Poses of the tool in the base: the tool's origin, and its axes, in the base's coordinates. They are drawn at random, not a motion.
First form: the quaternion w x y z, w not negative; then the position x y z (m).
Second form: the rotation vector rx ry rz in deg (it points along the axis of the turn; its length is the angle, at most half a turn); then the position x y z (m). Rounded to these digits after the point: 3 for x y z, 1 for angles.
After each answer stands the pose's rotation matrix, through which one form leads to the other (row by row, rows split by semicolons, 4 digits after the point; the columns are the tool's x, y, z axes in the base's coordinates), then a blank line. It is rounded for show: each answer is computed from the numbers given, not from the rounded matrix.
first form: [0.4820 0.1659 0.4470 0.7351 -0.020 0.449 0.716]
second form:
[23.2 62.4 102.7 -0.020 0.449 0.716]
-0.4803 -0.5603 0.6748; 0.8569 -0.1358 0.4972; -0.1870 0.8171 0.5453

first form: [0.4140 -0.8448 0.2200 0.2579 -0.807 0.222 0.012]
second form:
[-121.7 31.7 37.1 -0.807 0.222 0.012]
0.7702 -0.5853 -0.2536; -0.1582 -0.5604 0.8130; -0.6179 -0.5860 -0.5242

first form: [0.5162 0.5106 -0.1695 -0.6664 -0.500 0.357 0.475]
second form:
[70.3 -23.3 -91.7 -0.500 0.357 0.475]
0.0544 0.5149 -0.8555; -0.8611 -0.4096 -0.3012; -0.5055 0.7531 0.4211

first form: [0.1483 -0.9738 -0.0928 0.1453 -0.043 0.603 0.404]
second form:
[-160.4 -15.3 23.9 -0.043 0.603 0.404]
0.9406 0.1376 -0.3105; 0.2238 -0.9388 0.2619; -0.2555 -0.3158 -0.9138

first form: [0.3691 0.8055 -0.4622 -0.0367 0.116 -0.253 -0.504]
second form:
[118.5 -68.0 -5.4 0.116 -0.253 -0.504]
0.5701 -0.7175 -0.4003; -0.7717 -0.3003 -0.5607; 0.2821 0.6285 -0.7248

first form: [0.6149 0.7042 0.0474 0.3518 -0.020 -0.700 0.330]
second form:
[93.0 6.3 46.4 -0.020 -0.700 0.330]
0.7480 -0.3659 0.5538; 0.4994 -0.2393 -0.8327; 0.4372 0.8994 0.0037

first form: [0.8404 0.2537 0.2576 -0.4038 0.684 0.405 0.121]
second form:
[30.7 31.2 -48.9 0.684 0.405 0.121]
0.5412 0.8094 0.2281; -0.5480 0.5452 -0.6344; -0.6378 0.2184 0.7386

